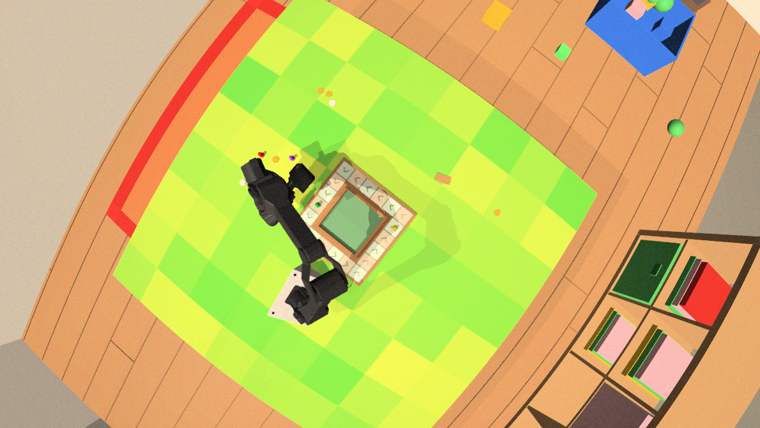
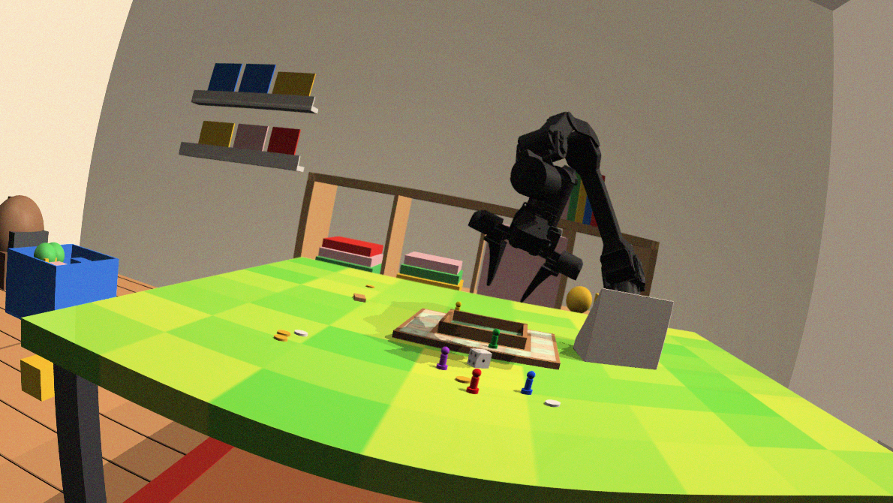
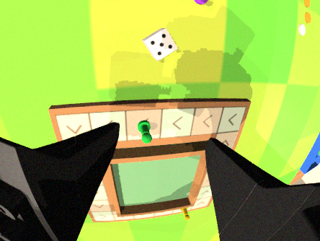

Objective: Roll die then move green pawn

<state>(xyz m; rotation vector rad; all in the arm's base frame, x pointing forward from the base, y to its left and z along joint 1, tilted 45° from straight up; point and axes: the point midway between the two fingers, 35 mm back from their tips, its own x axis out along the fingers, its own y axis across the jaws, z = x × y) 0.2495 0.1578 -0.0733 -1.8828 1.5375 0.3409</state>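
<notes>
Now: gripper tip 2 cm short of the white die, 5 cm to the right of it and 10 cm above it. From my gripper tip the other things lie so: blue pawn 5 cm behind, 16 cm to the left, 10 cm below; then purple pawn 7 cm ahead, 10 cm to the left, 10 cm below; then green pawn 5 cm to the right, 9 cm below.
</notes>
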